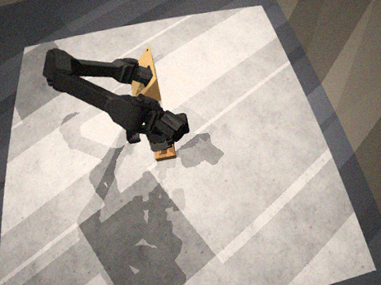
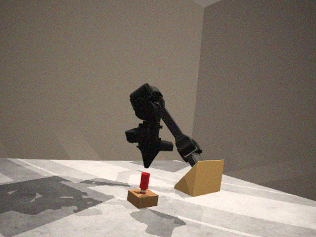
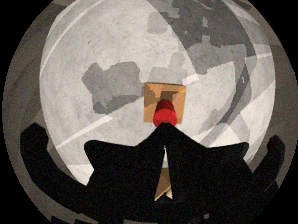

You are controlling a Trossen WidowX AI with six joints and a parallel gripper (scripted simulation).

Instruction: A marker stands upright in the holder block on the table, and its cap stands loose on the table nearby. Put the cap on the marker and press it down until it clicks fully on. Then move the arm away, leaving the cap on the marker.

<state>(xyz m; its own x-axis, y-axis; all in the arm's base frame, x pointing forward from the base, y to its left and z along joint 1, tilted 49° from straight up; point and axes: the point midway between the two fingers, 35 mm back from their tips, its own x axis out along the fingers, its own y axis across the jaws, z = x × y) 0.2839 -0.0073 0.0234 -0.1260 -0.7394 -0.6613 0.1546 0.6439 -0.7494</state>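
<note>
Now: gripper tip 40 mm above the red cap. Round my gripper tip: holder block: 110 mm below.
</note>
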